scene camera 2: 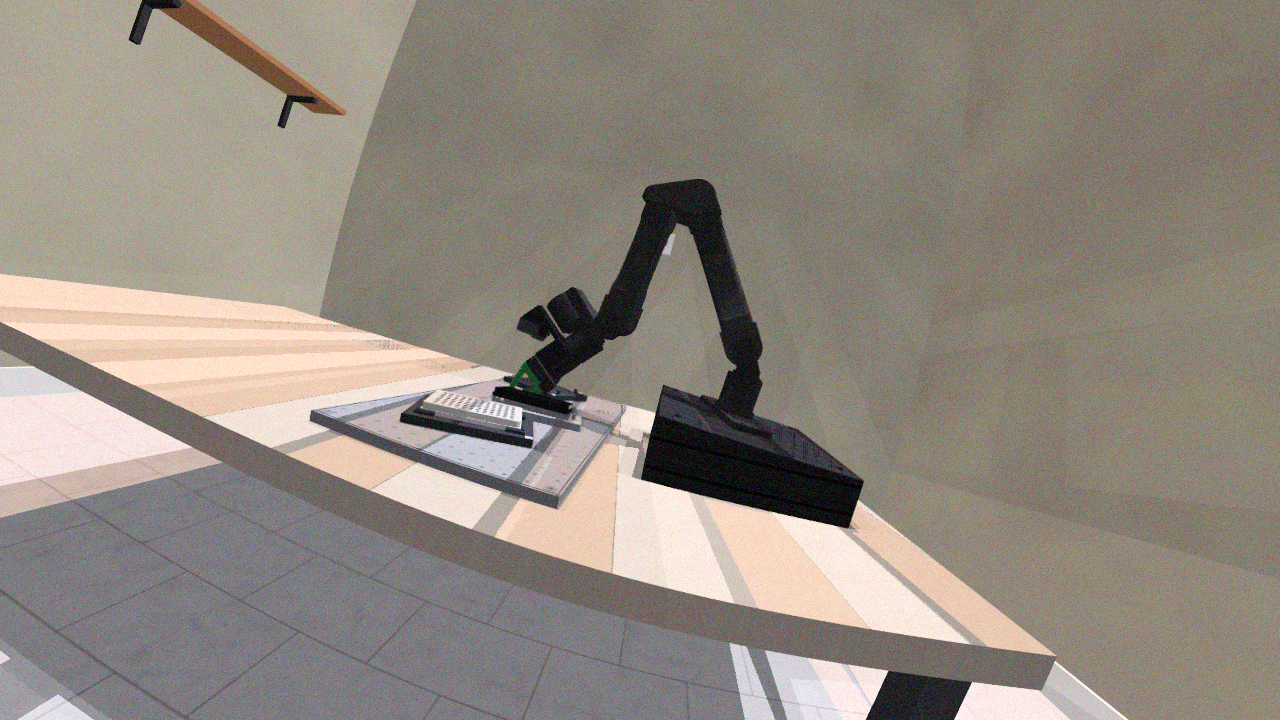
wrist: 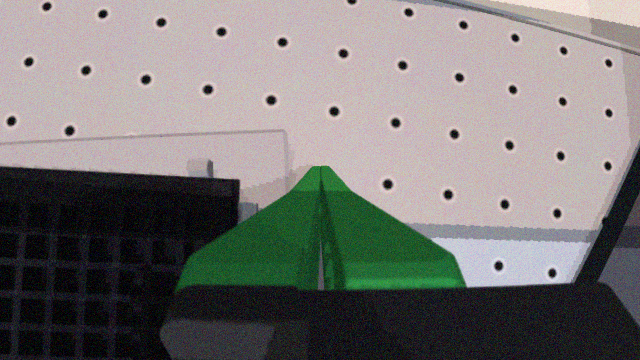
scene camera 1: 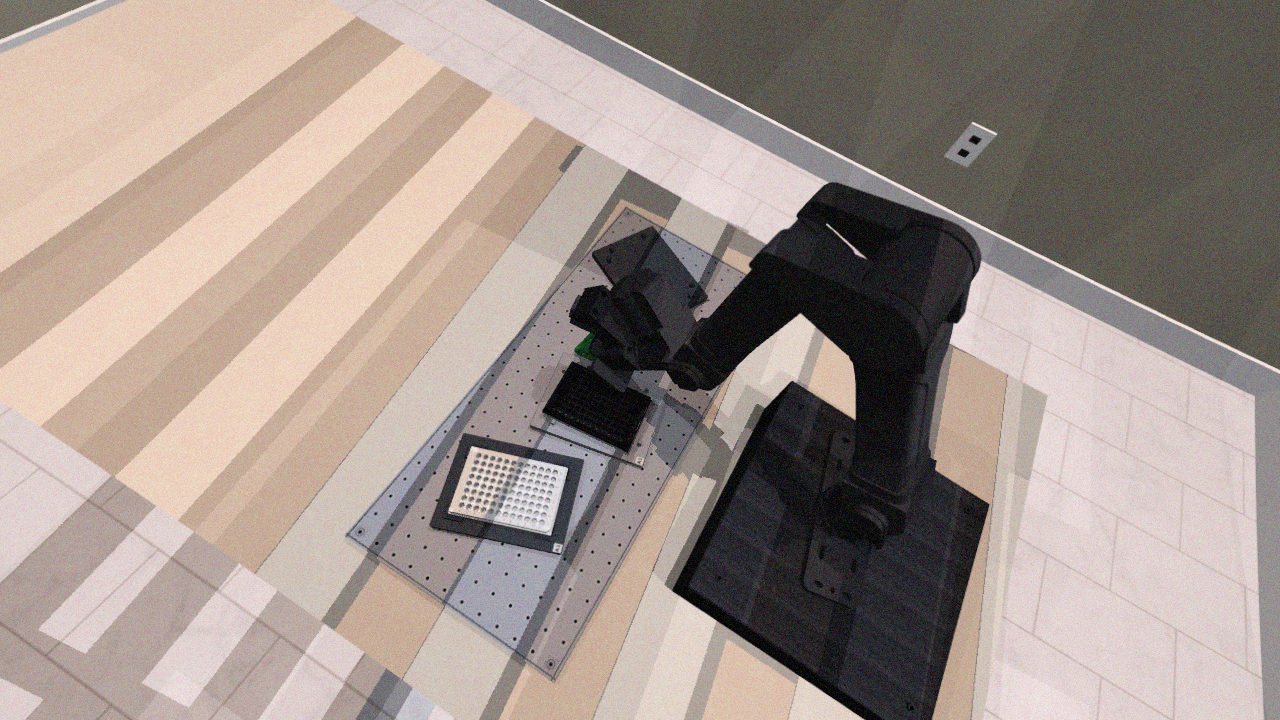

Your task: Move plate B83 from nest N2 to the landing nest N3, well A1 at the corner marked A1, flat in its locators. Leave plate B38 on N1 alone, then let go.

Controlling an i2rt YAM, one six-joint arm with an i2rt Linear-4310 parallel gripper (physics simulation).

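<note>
A black gridded plate lies on the light grey middle nest, whose small locators show beside the plate's corner. A white well plate sits on a dark nest. A dark nest without a plate stands at the far end, partly hidden by the wrist. Plate and nest labels are too small to read. My gripper is shut and empty, its green fingertips together beside the black plate's corner. Contact with the plate is unclear.
The nests stand on a perforated board on a striped wooden table. The arm's black base block stands beside the board. My arm reaches over the board. A wall shelf is high at the upper left.
</note>
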